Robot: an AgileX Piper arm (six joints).
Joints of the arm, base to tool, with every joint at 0 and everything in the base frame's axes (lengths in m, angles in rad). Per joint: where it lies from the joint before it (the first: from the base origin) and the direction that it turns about. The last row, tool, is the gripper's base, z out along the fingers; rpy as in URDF.
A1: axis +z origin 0 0 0.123
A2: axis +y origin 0 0 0
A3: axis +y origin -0.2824 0 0.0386
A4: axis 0.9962 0 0.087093 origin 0.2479 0 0.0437
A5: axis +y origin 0 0 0
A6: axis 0.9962 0 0.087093 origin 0.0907 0 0.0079
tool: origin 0 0 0 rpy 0 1.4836 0
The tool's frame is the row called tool.
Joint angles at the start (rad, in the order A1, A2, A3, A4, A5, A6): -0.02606 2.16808 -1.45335 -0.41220 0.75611 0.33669
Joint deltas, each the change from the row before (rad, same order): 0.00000 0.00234 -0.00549 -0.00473 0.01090 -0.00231; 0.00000 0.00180 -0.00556 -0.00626 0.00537 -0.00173; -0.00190 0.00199 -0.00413 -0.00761 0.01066 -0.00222; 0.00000 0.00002 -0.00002 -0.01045 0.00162 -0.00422; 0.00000 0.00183 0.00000 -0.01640 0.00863 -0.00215; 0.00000 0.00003 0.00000 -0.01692 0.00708 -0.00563; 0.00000 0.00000 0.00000 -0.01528 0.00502 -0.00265; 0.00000 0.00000 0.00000 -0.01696 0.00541 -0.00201
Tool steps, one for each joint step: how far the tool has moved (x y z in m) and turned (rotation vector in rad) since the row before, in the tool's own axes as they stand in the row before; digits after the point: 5 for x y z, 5 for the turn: -0.00037 -0.00058 -0.00002 0.00659 0.00619 -0.00486; -0.00094 -0.00058 -0.00026 0.00579 0.00004 -0.00516; -0.00009 -0.00152 0.00029 0.00891 0.00683 -0.00525; -0.00008 -0.00068 0.00000 0.00751 -0.00085 -0.01162; 0.00057 -0.00103 0.00072 0.01378 0.00620 -0.01427; 0.00026 -0.00125 0.00000 0.01372 0.00293 -0.01747; 0.00011 -0.00109 -0.00001 0.01201 0.00134 -0.01326; 0.00011 -0.00122 -0.00001 0.01333 0.00135 -0.01373
